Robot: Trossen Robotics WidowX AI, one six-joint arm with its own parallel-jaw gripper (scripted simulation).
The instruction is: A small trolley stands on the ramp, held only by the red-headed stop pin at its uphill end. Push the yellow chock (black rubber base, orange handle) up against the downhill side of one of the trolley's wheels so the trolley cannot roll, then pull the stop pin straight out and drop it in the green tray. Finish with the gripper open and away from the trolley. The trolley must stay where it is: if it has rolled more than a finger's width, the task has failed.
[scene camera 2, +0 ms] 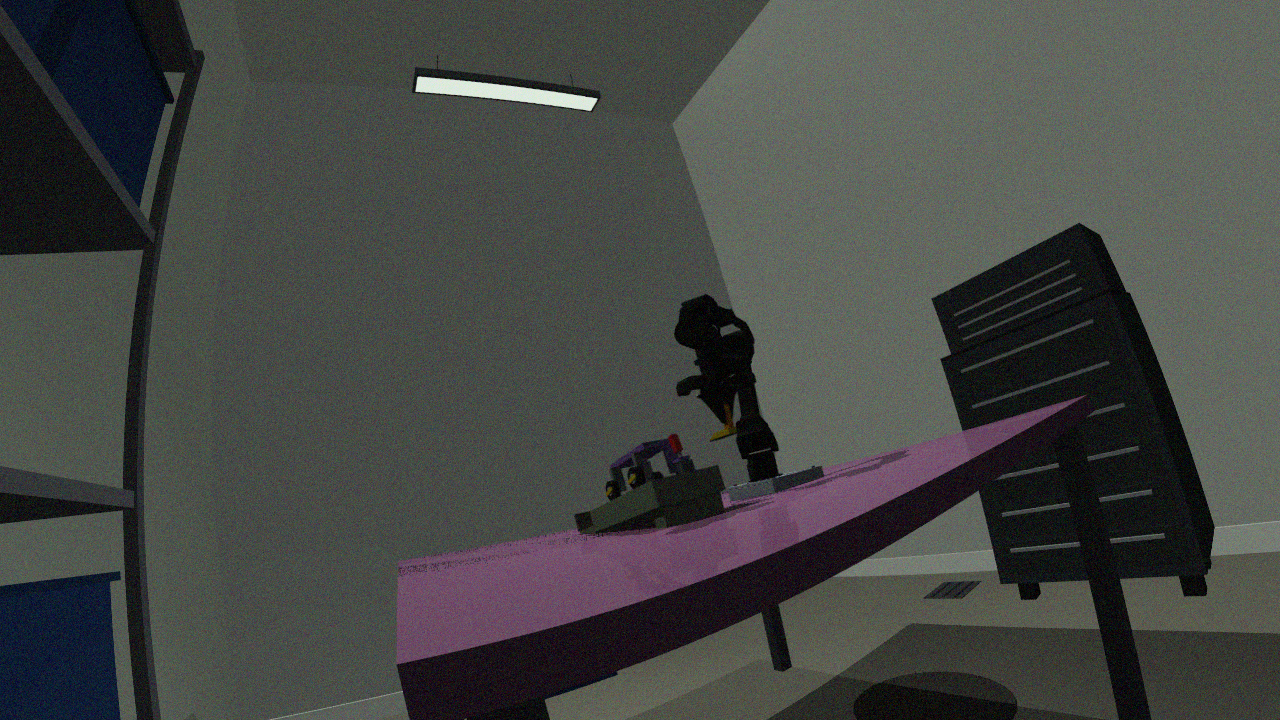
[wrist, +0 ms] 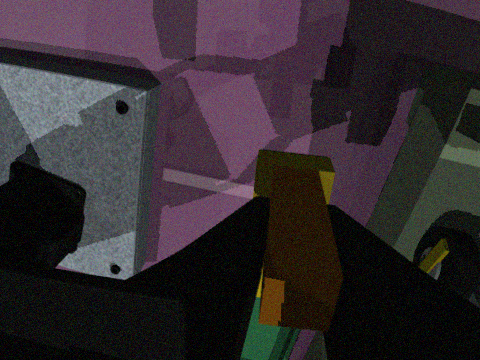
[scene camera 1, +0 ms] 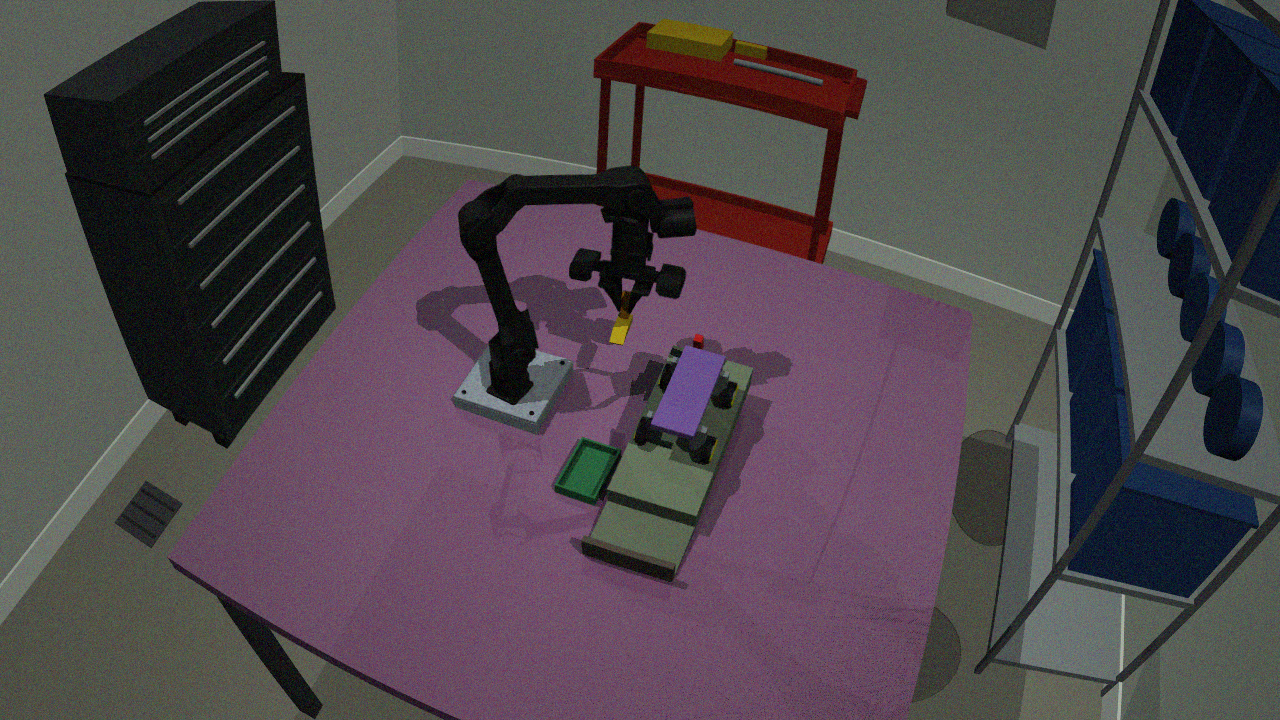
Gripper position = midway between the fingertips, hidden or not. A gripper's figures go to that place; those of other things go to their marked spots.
Labels:
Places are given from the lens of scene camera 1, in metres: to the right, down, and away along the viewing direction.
my gripper (scene camera 1: 625,311): -0.03, -0.08, 1.57
trolley (scene camera 1: 689,381): 0.08, 0.03, 1.48
olive ramp (scene camera 1: 663,477): 0.04, 0.19, 1.46
green tray (scene camera 1: 590,466): -0.08, 0.18, 1.54

